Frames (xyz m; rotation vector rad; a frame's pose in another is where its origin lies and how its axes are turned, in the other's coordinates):
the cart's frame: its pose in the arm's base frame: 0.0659 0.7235 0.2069 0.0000 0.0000 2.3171
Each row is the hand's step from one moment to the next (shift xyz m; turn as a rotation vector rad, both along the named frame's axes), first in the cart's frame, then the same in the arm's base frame.
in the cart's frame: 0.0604 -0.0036 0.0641 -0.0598 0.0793 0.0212
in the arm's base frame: -0.0384 0.0468 0.0641 -0.0176 -0.0977 0.0212
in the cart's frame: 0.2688 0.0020 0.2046 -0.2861 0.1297 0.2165
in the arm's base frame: -0.1840 0.1960 0.2046 0.0990 -0.2981 0.2165
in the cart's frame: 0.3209 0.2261 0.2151 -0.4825 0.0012 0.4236
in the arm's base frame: -0.3839 0.0821 0.2151 0.3267 -0.3551 0.4236
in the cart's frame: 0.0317 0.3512 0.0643 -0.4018 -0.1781 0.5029
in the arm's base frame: -0.2794 -0.2152 0.0643 0.4036 -0.1741 0.5029
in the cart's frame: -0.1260 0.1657 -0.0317 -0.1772 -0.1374 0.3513
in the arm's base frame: -0.0361 -0.2050 -0.0317 0.2212 -0.0368 0.3513
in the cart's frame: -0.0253 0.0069 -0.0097 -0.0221 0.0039 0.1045
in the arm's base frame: 0.0121 -0.0233 -0.0097 0.0121 -0.0189 0.1045
